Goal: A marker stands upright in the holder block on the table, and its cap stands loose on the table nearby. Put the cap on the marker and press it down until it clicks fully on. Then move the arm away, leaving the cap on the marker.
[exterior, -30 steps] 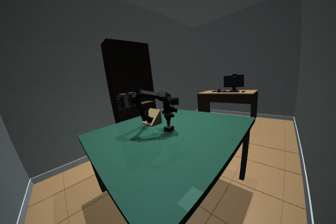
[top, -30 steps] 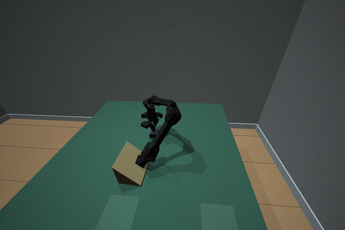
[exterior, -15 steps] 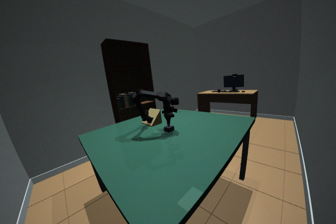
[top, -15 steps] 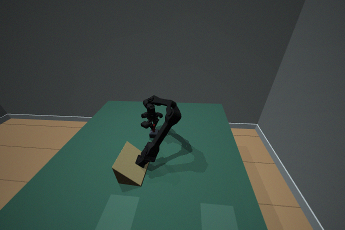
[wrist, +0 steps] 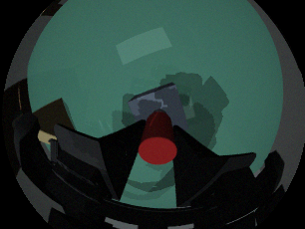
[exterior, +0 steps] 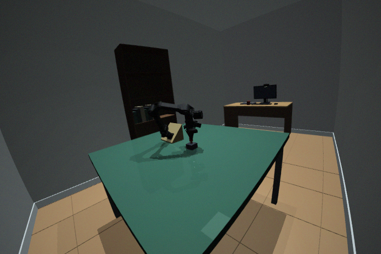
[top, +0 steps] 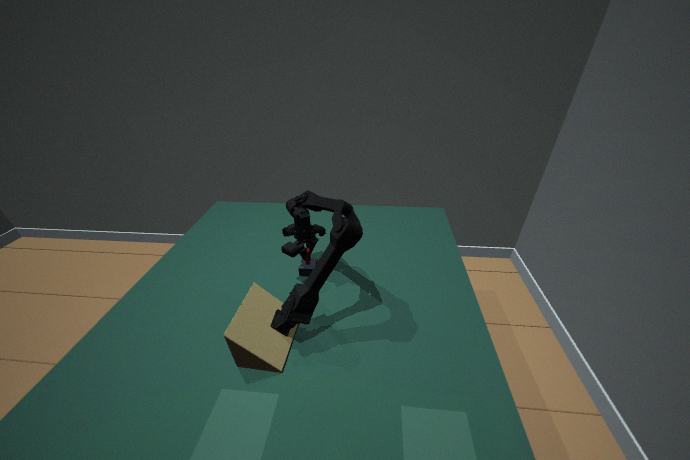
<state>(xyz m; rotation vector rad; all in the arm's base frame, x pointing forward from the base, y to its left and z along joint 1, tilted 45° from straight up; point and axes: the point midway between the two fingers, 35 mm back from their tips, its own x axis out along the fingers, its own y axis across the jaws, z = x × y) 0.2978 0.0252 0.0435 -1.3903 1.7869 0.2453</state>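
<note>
My gripper tip is now 10 mm below the red cap. The rest, counted from my gripper tip: dark holder block (50 mm below).
</note>
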